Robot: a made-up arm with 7 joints.
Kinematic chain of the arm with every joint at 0, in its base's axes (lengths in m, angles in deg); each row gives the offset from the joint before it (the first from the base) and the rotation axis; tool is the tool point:
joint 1: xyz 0 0 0 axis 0 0.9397 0.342
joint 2: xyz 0 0 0 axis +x
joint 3: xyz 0 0 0 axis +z
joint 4: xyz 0.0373 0 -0.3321 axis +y
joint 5: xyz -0.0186 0 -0.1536 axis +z
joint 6: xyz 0 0 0 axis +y
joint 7: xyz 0 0 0 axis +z
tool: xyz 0 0 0
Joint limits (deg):
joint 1: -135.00..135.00
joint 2: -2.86..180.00
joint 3: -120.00..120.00
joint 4: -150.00..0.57
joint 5: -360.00..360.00
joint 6: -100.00..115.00
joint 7: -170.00..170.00
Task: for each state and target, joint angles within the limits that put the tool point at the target. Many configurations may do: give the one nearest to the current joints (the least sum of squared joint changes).
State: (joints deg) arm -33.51 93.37 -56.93 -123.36 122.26 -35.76 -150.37
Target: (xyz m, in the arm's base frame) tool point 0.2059 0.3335 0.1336
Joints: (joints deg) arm -50.65 105.82 -41.96 -83.03 122.26 -35.76 -150.37
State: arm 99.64 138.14 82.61 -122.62 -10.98 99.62 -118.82
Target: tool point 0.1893 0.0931 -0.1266
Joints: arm 120.08 158.50 74.16 -149.88 -10.98 99.62 -118.82
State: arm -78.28 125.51 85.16 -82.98 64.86 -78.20 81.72
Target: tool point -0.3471 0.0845 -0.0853
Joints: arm -103.88 160.98 96.81 -103.72 64.86 -78.20 81.72
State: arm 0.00 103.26 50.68 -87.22 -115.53 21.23 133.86
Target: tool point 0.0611 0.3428 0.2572
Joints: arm -9.06 103.32 63.48 -73.27 -115.53 21.23 133.86
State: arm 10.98 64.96 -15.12 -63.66 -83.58 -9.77 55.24
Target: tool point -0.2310 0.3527 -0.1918
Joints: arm 58.81 64.62 -23.20 -53.57 -83.58 -9.77 55.24
